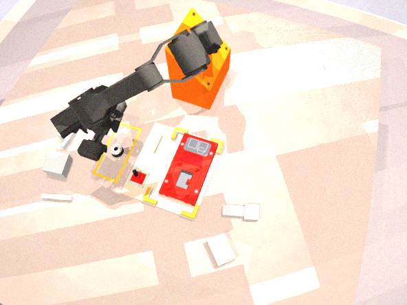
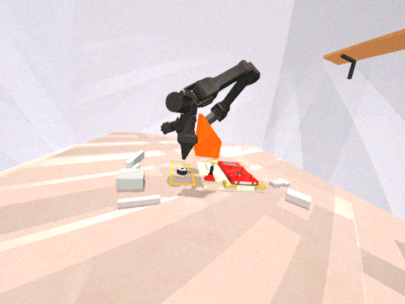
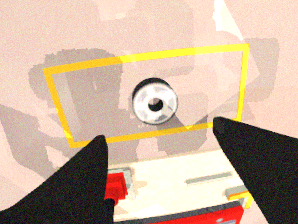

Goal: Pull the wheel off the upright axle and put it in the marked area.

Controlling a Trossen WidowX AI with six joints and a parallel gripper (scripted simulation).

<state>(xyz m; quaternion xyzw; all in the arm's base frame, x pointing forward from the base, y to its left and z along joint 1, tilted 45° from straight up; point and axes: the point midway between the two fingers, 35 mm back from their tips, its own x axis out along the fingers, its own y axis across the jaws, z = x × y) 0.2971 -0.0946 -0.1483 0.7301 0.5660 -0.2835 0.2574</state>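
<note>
Now: the wheel 6 cm below my gripper tip.
</note>
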